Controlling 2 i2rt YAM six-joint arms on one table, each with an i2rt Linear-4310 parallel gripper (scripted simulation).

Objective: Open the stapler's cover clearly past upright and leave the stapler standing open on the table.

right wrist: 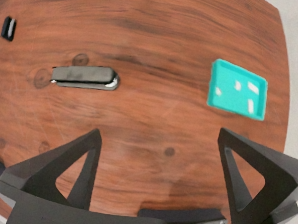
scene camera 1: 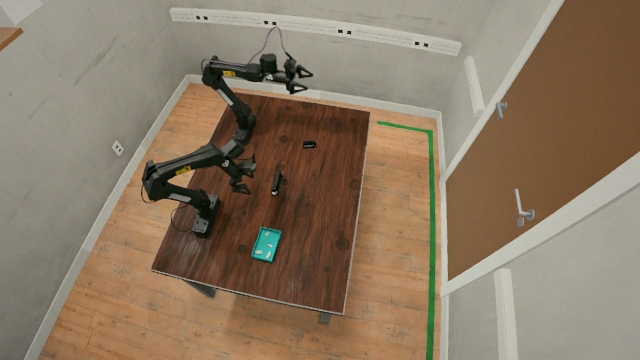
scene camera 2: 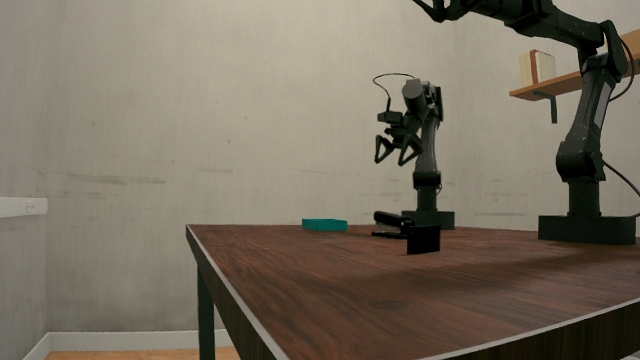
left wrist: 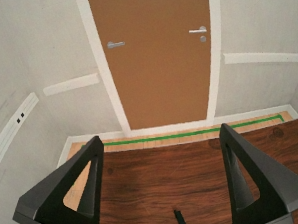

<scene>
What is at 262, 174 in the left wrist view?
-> The left gripper.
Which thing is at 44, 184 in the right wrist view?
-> The right gripper.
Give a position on a black box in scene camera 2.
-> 420, 239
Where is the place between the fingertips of the right gripper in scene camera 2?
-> At 387, 164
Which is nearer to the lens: the teal tray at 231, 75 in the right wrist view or the black stapler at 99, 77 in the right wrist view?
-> The black stapler.
</scene>
